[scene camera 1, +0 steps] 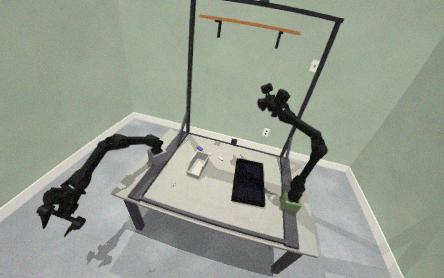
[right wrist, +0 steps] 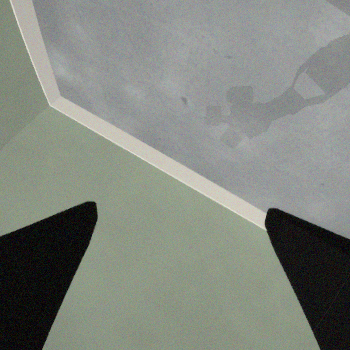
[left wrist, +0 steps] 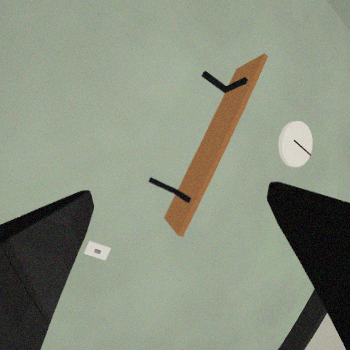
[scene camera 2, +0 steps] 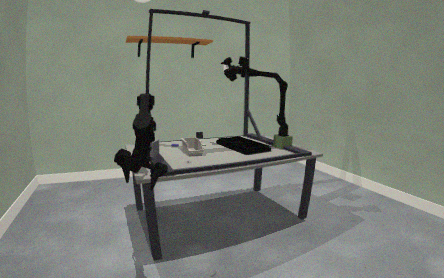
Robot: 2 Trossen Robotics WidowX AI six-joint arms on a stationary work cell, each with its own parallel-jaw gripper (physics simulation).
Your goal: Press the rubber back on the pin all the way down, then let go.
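Where they show: left gripper, fingertip midpoint: [left wrist: 180,194] [scene camera 2: 222,68]; right gripper, fingertip midpoint: [scene camera 1: 54,232] [right wrist: 183,213] [scene camera 2: 139,186]; left arm's base at its link origin: [scene camera 1: 293,197] [scene camera 2: 283,135]; right arm's base at its link origin: [scene camera 1: 156,150].
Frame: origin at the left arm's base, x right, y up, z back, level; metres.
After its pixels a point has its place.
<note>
A tiny pale piece [scene camera 1: 173,185] {x -0.090, y -0.085, z -0.743 m} [scene camera 2: 188,161] {x -0.091, y -0.080, z -0.746 m} lies on the table at the left front, possibly the pin; it is too small to tell whether a rubber back sits on it or how far down. My left gripper [scene camera 1: 263,96] {x 0.363, y 0.482, z -0.323 m} [scene camera 2: 226,70] {x 0.363, y 0.482, z -0.323 m} [left wrist: 180,194] {x 0.363, y 0.482, z -0.323 m} is open and empty, raised high above the back of the table and facing the wall. My right gripper [scene camera 1: 55,231] {x -0.586, y 0.009, z -1.084 m} [scene camera 2: 140,183] {x -0.586, y 0.009, z -1.084 m} [right wrist: 183,213] {x -0.586, y 0.009, z -1.084 m} is open and empty, out beyond the table's left edge over the floor. The pin does not show in either wrist view.
A pale open bin [scene camera 1: 193,174] {x 0.022, y -0.060, z -0.650 m} [scene camera 2: 194,151] {x 0.027, y -0.059, z -0.666 m} stands left of the middle. A black rectangular tray [scene camera 1: 248,182] {x 0.102, y -0.080, z -0.276 m} [scene camera 2: 243,145] {x 0.112, y -0.074, z -0.270 m} lies to its right. A small blue piece [scene camera 1: 199,148] {x 0.312, y -0.075, z -0.708 m} [scene camera 2: 175,145] {x 0.308, y -0.080, z -0.707 m} and a white piece [scene camera 1: 220,158] {x 0.265, y -0.079, z -0.518 m} lie towards the back. A dark frame post [scene camera 1: 190,75] {x 0.473, y 0.446, z -0.871 m} rises behind.
</note>
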